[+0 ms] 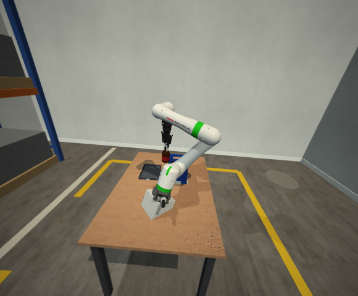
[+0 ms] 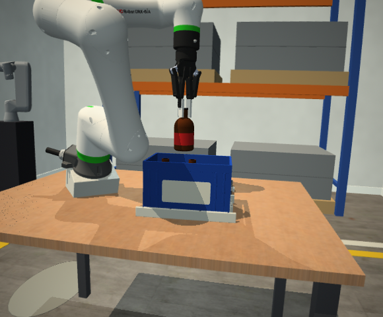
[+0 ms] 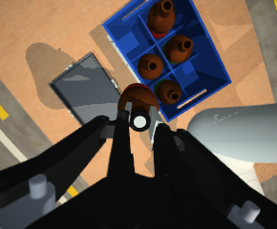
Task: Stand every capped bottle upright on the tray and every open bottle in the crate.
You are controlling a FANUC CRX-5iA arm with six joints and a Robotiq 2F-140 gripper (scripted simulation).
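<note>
The brown capped bottle lies 7 cm below my hand. Also, from my hand: blue crate: 4 cm ahead, 12 cm to the right, 26 cm below; then dark tray: 7 cm ahead, 16 cm to the left, 33 cm below; then open bottle: 4 cm ahead, 7 cm to the right, 25 cm below.
</note>
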